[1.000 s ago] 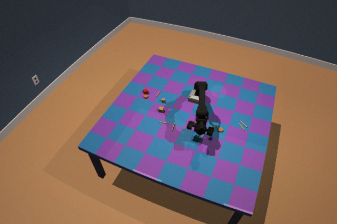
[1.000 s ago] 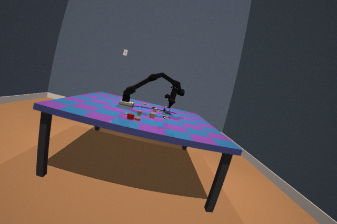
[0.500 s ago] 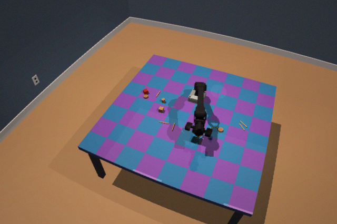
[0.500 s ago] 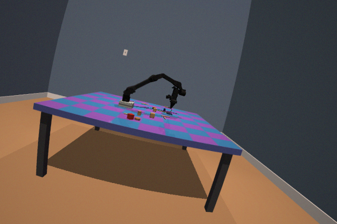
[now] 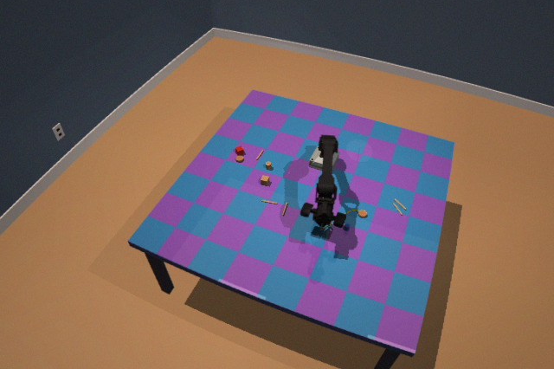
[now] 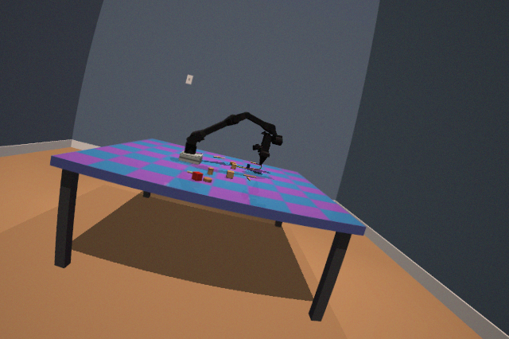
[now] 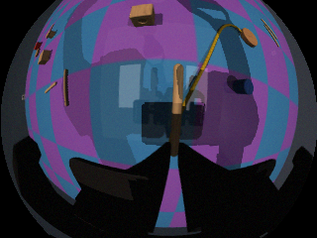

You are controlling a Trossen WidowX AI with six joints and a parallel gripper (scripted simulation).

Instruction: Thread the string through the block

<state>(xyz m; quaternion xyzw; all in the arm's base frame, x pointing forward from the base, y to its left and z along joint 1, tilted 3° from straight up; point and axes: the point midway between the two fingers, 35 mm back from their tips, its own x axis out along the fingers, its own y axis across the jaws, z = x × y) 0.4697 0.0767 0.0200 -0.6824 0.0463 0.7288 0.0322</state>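
Right now the blue object is 11 cm to the left of my gripper tip, 6 cm behind it and 4 cm below it. From my gripper tip the other things lie so: wooden cylinder: 35 cm to the right, 33 cm behind, 4 cm below; then thin wooden stick: 2 cm behind; then round wooden button: 16 cm to the left, 16 cm behind, 5 cm below.
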